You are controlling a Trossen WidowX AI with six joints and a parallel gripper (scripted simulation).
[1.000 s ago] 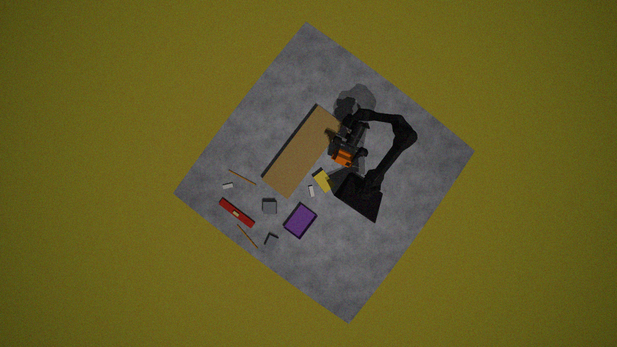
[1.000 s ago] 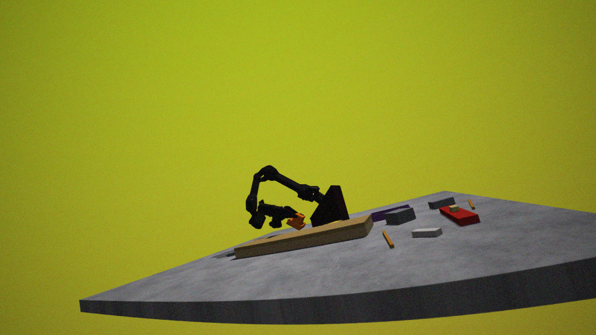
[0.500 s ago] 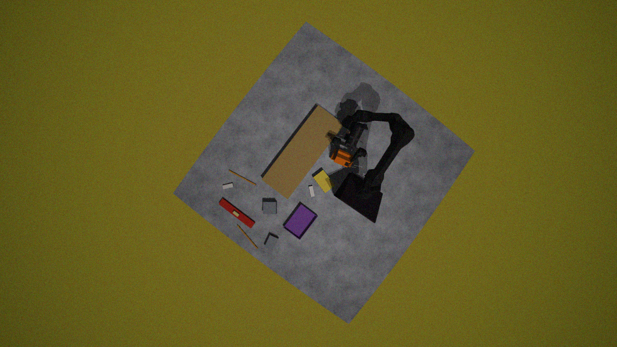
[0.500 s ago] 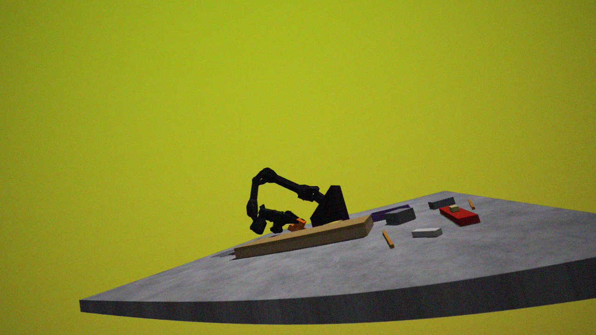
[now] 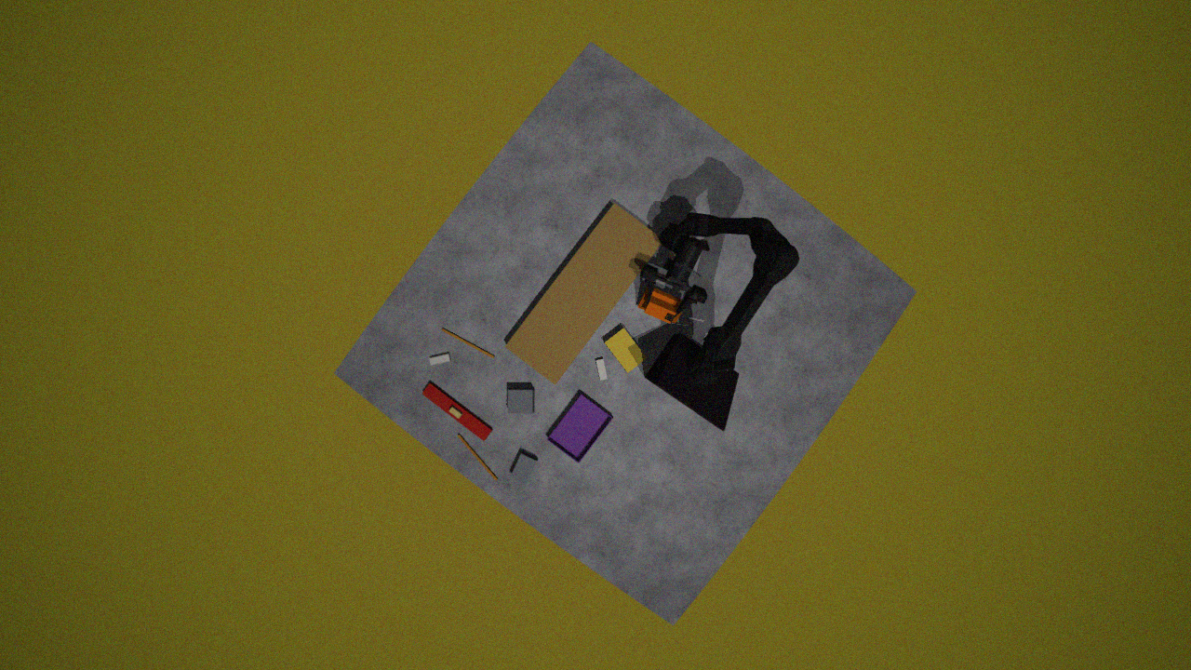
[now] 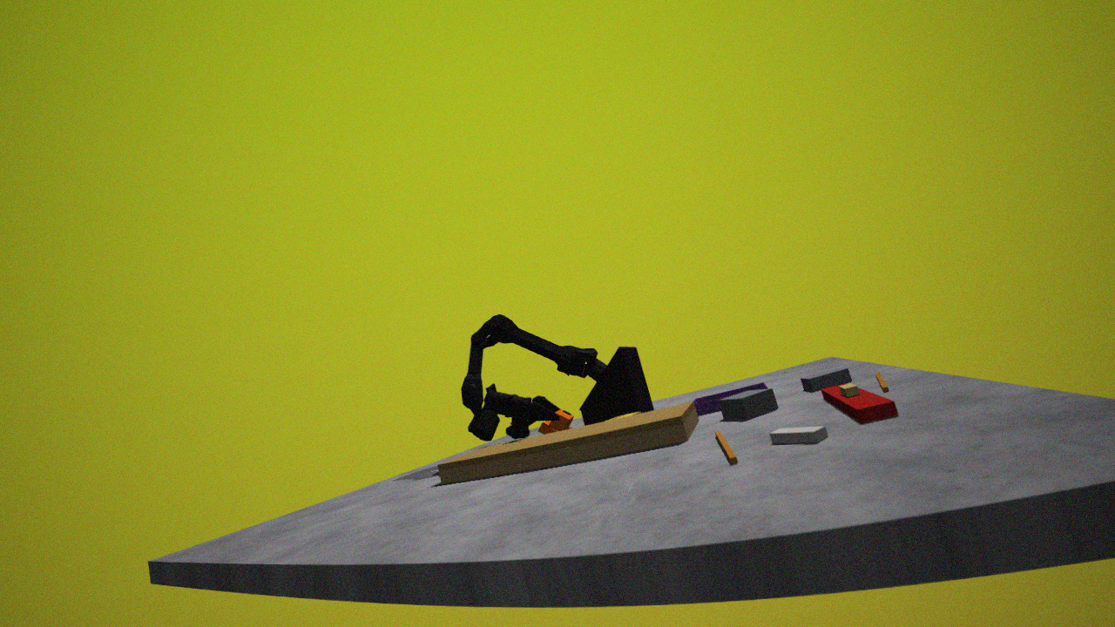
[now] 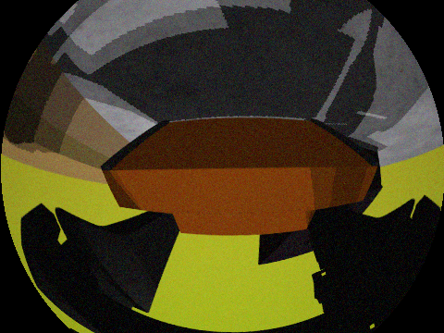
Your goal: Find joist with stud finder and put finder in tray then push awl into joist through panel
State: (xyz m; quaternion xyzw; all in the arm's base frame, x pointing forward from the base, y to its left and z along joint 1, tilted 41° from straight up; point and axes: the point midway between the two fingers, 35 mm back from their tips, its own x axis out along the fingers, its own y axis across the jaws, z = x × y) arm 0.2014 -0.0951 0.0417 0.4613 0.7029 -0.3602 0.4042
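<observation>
Right now my gripper tip is 10 mm to the left of the orange stud finder, 10 mm past it and 10 mm above it. Also, from my gripper tip: awl (160 mm to the right, 60 mm below, 20 mm ahead); yellow block (150 mm to the left, 50 mm below); purple tray (400 mm to the left, 60 mm behind, 50 mm below).
</observation>
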